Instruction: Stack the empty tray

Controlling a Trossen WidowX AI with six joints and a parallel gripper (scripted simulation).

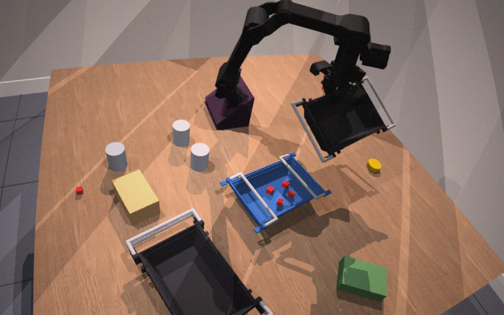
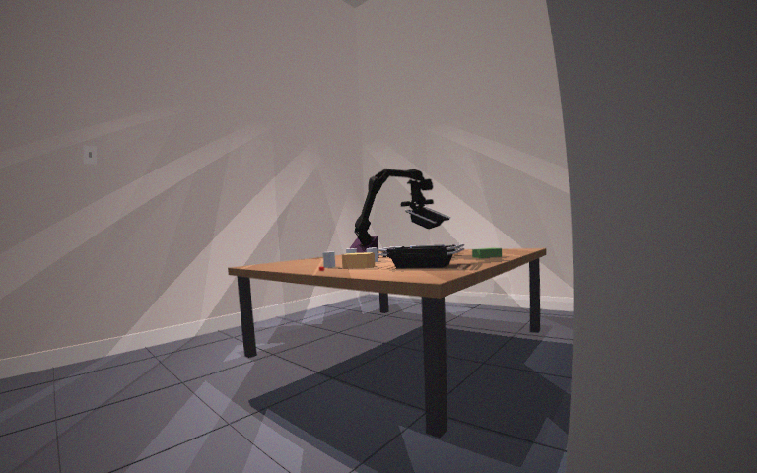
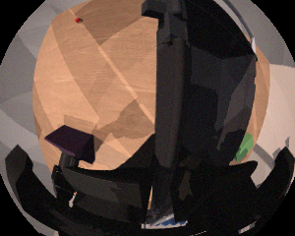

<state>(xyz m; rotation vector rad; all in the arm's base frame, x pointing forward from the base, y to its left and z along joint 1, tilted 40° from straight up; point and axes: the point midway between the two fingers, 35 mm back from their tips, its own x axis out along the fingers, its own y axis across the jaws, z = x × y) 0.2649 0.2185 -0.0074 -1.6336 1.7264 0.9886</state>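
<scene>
The black tray is 70 mm ahead of my gripper tip, 10 mm to the left of it and 10 mm above it. The rest, counted from my gripper tip: yellow disc: 130 mm ahead, 210 mm to the left, 210 mm below; then tan box: 590 mm to the right, 190 mm below; then green block: 440 mm ahead, 130 mm to the right, 200 mm below.
</scene>
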